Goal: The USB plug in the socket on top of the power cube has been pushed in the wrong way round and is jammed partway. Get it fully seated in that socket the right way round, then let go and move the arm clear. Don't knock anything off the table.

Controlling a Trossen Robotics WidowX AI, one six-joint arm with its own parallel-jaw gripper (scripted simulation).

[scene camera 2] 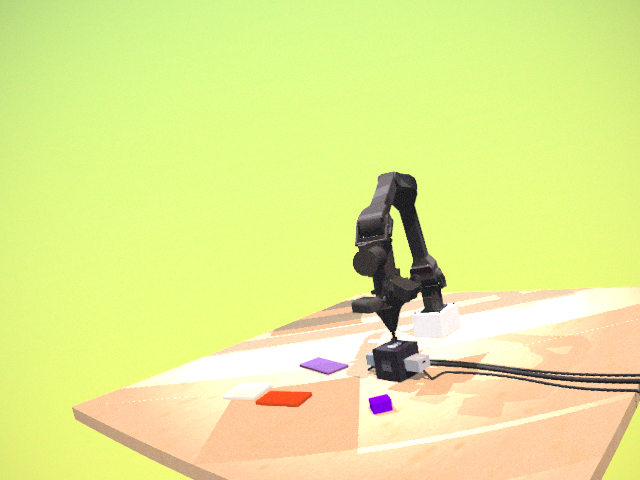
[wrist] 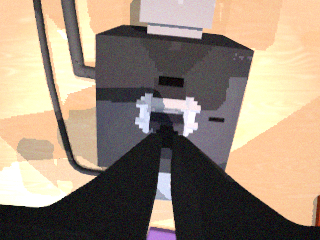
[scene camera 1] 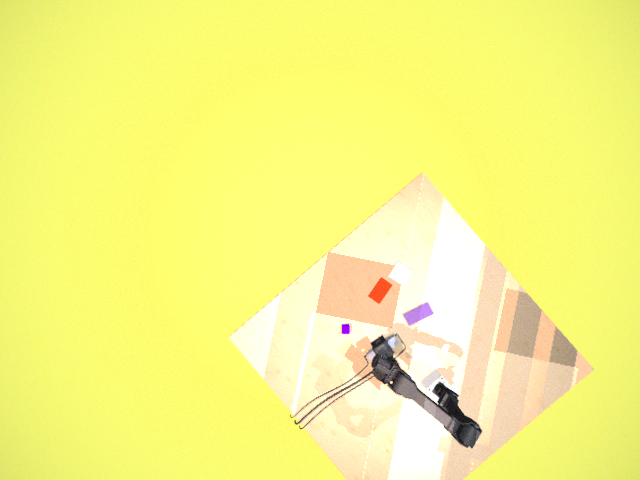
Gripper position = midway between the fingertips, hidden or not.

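The gripper (scene camera 2: 393,331) carrying an usb plug (wrist: 167,122). Wrist view: gripper (wrist: 166,144) seen there too, with a dark power cube (wrist: 214,70) and an usb socket (wrist: 147,103) in view. Scene camera 1 does not show the usb plug, hidden by the gripper.
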